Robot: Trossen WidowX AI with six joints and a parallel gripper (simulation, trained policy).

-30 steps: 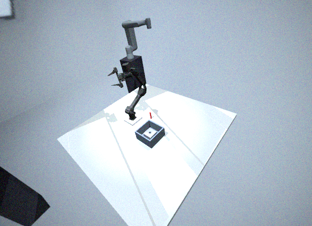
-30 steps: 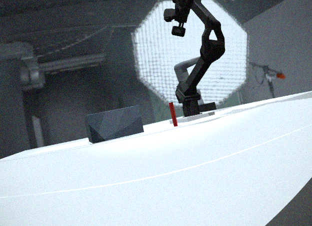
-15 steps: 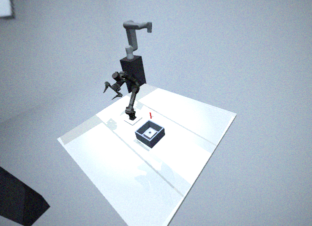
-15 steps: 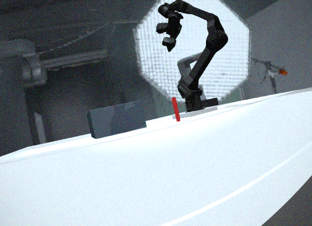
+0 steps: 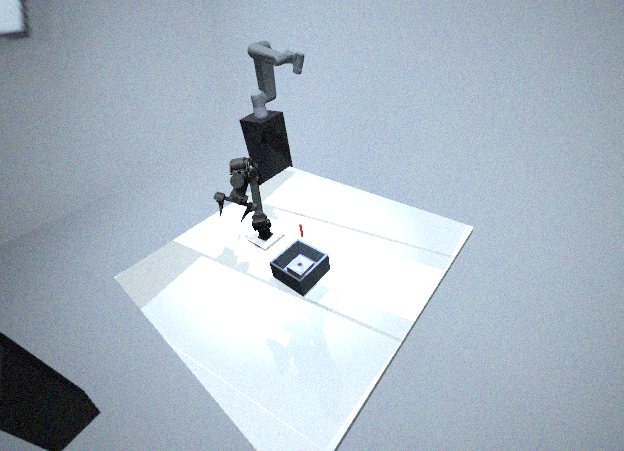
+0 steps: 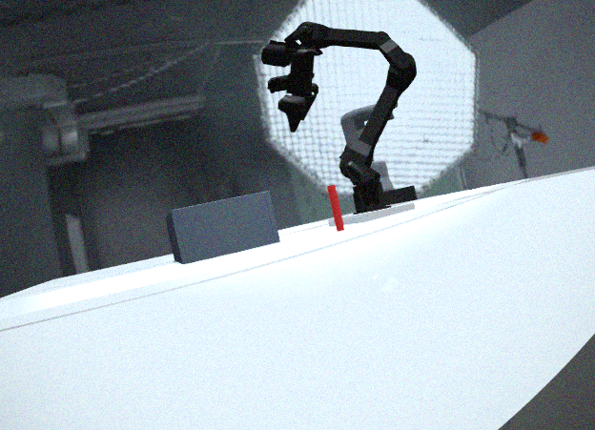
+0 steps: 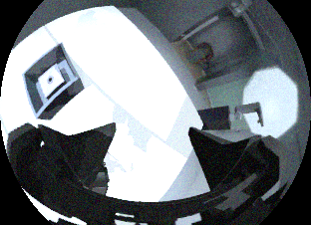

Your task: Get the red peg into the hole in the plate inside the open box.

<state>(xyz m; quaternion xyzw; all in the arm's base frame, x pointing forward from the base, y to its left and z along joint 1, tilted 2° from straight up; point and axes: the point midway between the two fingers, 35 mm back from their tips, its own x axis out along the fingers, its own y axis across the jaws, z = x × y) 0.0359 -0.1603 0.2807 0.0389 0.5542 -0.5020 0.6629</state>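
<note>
Now: gripper tip 150 mm short of the red peg, 280 mm to the right of it and 230 mm above it. Also, from my gripper tip: dark box: 300 mm ahead, 70 mm to the left, 240 mm below.
</note>
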